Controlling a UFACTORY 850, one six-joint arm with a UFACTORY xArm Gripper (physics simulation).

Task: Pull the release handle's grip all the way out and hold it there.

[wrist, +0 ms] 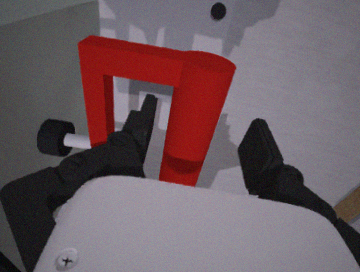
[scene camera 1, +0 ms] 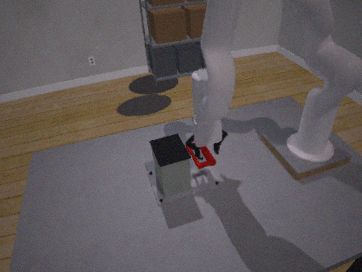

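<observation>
The red release handle [scene camera 1: 206, 163] [wrist: 202, 105] is a rectangular loop with a thick round grip bar on the side away from the box. A short white rod [wrist: 77, 141] with a black collar joins it to the side of the grey-green, black-topped box [scene camera 1: 173, 176] [wrist: 45, 65]. My gripper [scene camera 1: 209, 154] [wrist: 201, 124] is open and points down at the handle. In the wrist view the left finger reaches into the loop's opening and the right finger is outside it, with the grip bar between them and gaps on both sides. The loop's near end is hidden behind the gripper body.
The box stands on a pale base plate [scene camera 1: 201, 184] [wrist: 200, 15] with black bolts, on a grey mat [scene camera 1: 90, 200]. The arm's wood-edged base [scene camera 1: 280, 159] is at the right. A shelf rack [scene camera 1: 145, 35] with boxes stands behind.
</observation>
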